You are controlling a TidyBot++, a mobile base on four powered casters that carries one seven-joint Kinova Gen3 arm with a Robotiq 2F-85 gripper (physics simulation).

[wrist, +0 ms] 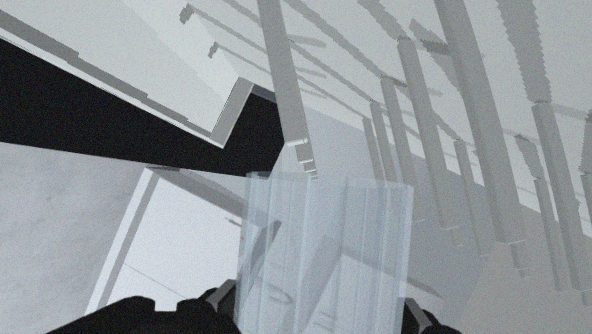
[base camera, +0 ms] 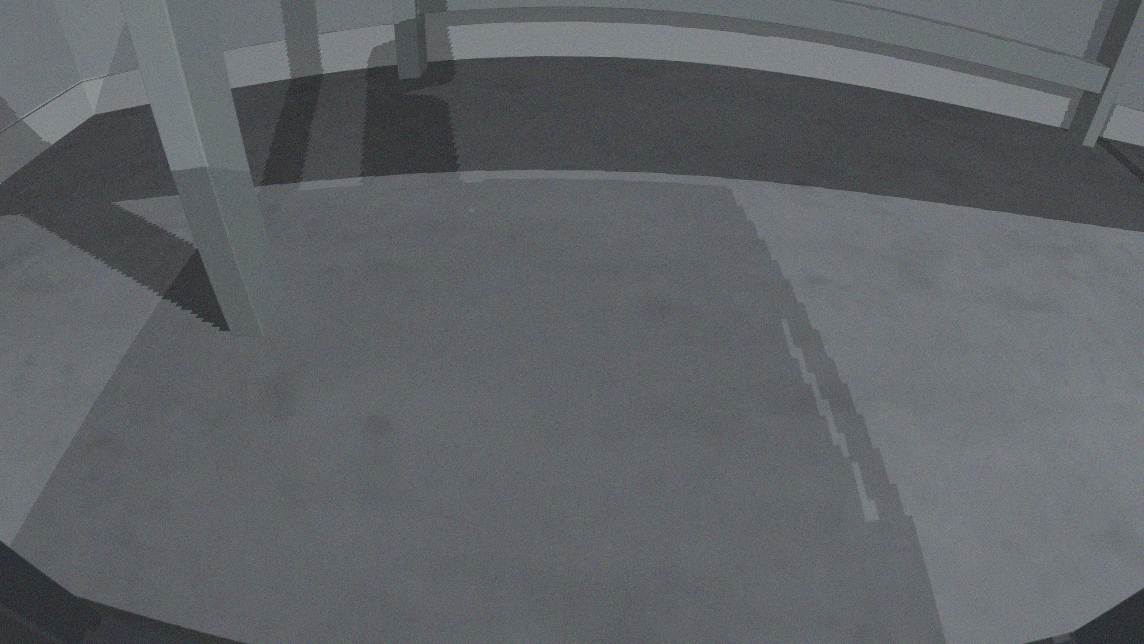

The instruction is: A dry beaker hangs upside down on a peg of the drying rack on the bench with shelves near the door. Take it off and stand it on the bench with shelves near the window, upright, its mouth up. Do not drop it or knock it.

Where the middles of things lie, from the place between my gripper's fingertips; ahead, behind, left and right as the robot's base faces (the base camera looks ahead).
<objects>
Now: hand 10 mm short of the clear glass beaker [wrist: 312, 246] and 10 mm to the right of it. From my hand the other things lie so: white base tray [wrist: 169, 65] (100 mm ahead, 140 mm to the right, 210 mm below).
</objects>
